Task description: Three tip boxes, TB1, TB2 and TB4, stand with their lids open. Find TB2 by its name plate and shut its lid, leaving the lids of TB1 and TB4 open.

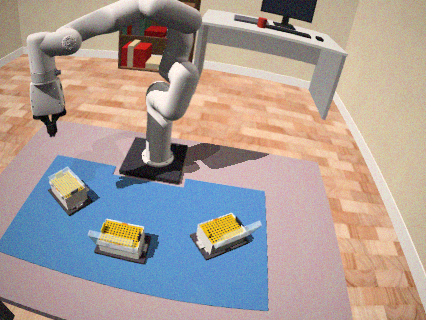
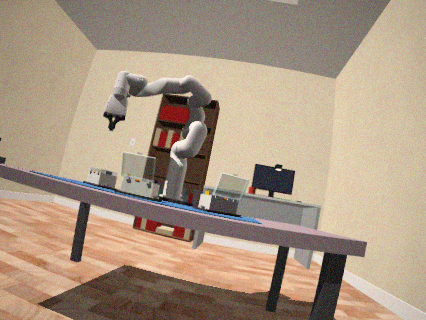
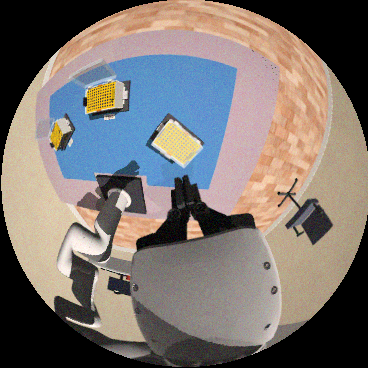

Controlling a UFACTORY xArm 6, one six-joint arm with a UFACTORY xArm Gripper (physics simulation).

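Seen in the pictures: gripper, between the fingertips: [image 1: 53,135] [image 2: 110,130] [image 3: 183,184]; arm's base, origin of its link: [image 1: 157,157] [image 2: 170,198] [image 3: 119,197].
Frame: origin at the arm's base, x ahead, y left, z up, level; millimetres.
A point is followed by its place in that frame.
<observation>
The left tip box [image 1: 69,189] @[y -173, x 357, z 62 mm] [image 2: 102,178] @[y -167, x 376, z 23 mm] [image 3: 177,142] @[y -211, x 335, z 62 mm] has its clear lid down over its yellow rack; its name plate is not readable. The middle tip box [image 1: 121,233] @[y 59, x 424, z 42 mm] [image 2: 140,186] [image 3: 105,97] @[y 33, x 425, z 42 mm] has its clear lid [image 1: 94,236] @[y 35, x 519, z 126 mm] [image 2: 138,166] @[y 78, x 500, z 89 mm] [image 3: 94,73] @[y 66, x 497, z 81 mm] standing open; a small name plate [image 3: 109,117] @[y 44, x 357, z -13 mm] shows, too blurred to read. The right tip box [image 1: 221,230] @[y 325, x 294, z 42 mm] [image 2: 225,204] [image 3: 61,134] @[y 274, x 293, z 39 mm] also has its lid [image 1: 253,227] @[y 409, x 324, z 127 mm] [image 2: 231,185] @[y 376, x 346, z 93 mm] [image 3: 45,129] @[y 381, x 326, z 70 mm] open. My gripper [image 1: 52,132] @[y -221, x 333, z 246 mm] [image 2: 111,126] @[y -221, x 333, z 246 mm] [image 3: 183,184] @[y -221, x 333, z 246 mm] is shut and empty, raised above table height near the left box and apart from it.
The boxes stand on dark bases on a blue mat [image 1: 170,270] @[y 223, x 451, z -15 mm] [image 3: 165,90] @[y -131, x 472, z -15 mm] on the table [image 1: 310,240] @[y 630, x 187, z -19 mm] [image 2: 320,239] @[y 684, x 600, z -28 mm]. The arm's black base plate [image 1: 131,162] @[y -79, x 75, z 1 mm] [image 3: 137,195] @[y -97, x 42, z 1 mm] is at the mat's back edge. A desk [image 1: 320,55] and a bookshelf [image 2: 212,120] stand behind.
</observation>
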